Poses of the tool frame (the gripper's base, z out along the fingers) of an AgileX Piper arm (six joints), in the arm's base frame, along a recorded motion.
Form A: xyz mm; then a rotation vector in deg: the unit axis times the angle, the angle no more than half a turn.
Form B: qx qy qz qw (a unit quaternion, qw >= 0); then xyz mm. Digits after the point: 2 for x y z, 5 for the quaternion.
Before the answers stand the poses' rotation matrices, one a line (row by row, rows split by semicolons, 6 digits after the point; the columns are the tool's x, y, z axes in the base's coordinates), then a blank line. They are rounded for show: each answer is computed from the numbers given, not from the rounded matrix.
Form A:
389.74, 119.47, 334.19, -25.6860, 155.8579, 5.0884
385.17, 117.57, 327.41, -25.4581, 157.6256, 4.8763
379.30, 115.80, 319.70, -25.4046, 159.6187, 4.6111
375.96, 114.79, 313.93, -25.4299, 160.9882, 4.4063
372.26, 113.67, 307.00, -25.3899, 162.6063, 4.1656
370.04, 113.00, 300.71, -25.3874, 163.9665, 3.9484
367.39, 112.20, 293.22, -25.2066, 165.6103, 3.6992
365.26, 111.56, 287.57, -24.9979, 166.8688, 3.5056
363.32, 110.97, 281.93, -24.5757, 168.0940, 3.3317
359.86, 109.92, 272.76, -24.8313, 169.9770, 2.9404
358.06, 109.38, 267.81, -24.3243, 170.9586, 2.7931
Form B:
-0.876546 -0.320972 0.358669; -0.296894 0.947089 0.121972; -0.378841 0.000427 -0.925462
-0.888921 -0.315357 0.332219; -0.294219 0.948968 0.113559; -0.351077 0.003200 -0.936341
-0.901268 -0.311307 0.301336; -0.293392 0.950293 0.104229; -0.318804 0.005528 -0.947804
-0.908933 -0.309193 0.279716; -0.293430 0.950975 0.097696; -0.296210 0.006722 -0.955099
-0.917511 -0.305917 0.254141; -0.292504 0.952023 0.089969; -0.269471 0.008211 -0.962974
-0.924058 -0.303503 0.232384; -0.291966 0.952786 0.083396; -0.246723 0.009215 -0.969042
-0.931786 -0.298636 0.206375; -0.289123 0.954307 0.075539; -0.219503 0.010718 -0.975553
-0.937385 -0.294150 0.186509; -0.286057 0.955686 0.069536; -0.198699 0.011830 -0.979989
-0.943029 -0.287397 0.167628; -0.280529 0.957721 0.063827; -0.178884 0.013166 -0.983782
-0.948227 -0.286963 0.136080; -0.282085 0.957852 0.054290; -0.145924 0.013094 -0.989209
-0.952387 -0.279769 0.121193; -0.275661 0.959965 0.049778; -0.130268 0.014000 -0.991380

-0.15955, 0.96813, 0.03161, 0.19045, 389.74, 119.47, 334.19
-0.15689, 0.97137, 0.03005, 0.17586, 385.17, 117.57, 327.41
-0.15512, 0.97460, 0.02815, 0.15908, 379.30, 115.80, 319.70
-0.15427, 0.97660, 0.02673, 0.14743, 375.96, 114.79, 313.93
-0.15284, 0.97884, 0.02508, 0.13373, 372.26, 113.67, 307.00
-0.15182, 0.98055, 0.02361, 0.12215, 370.04, 113.00, 300.71
-0.14955, 0.98255, 0.02195, 0.10836, 367.39, 112.20, 293.22
-0.14741, 0.98400, 0.02067, 0.09787, 365.26, 111.56, 287.57
-0.14408, 0.98546, 0.01953, 0.08791, 363.32, 110.97, 281.93
-0.14416, 0.98682, 0.01707, 0.07144, 359.86, 109.92, 272.76
-0.14056, 0.98789, 0.01614, 0.06364, 358.06, 109.38, 267.81

